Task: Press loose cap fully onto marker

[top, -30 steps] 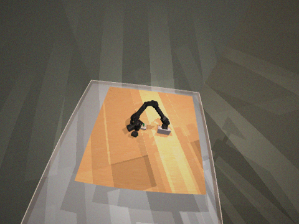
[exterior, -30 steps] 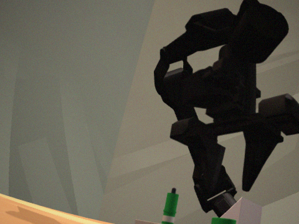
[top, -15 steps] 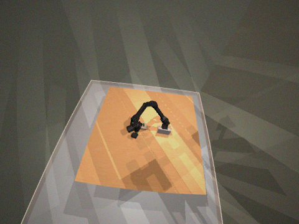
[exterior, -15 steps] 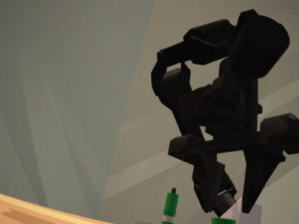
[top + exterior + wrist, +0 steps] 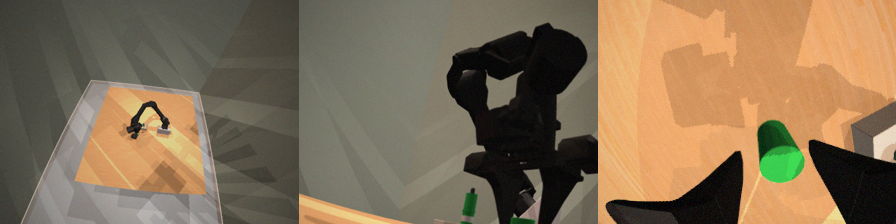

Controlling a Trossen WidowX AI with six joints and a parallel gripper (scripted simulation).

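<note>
The green cap lies 1 cm below my gripper tip. From my gripper tip the other things lie so: white marker band: 11 cm to the right, 6 cm behind, 1 cm above.
</note>
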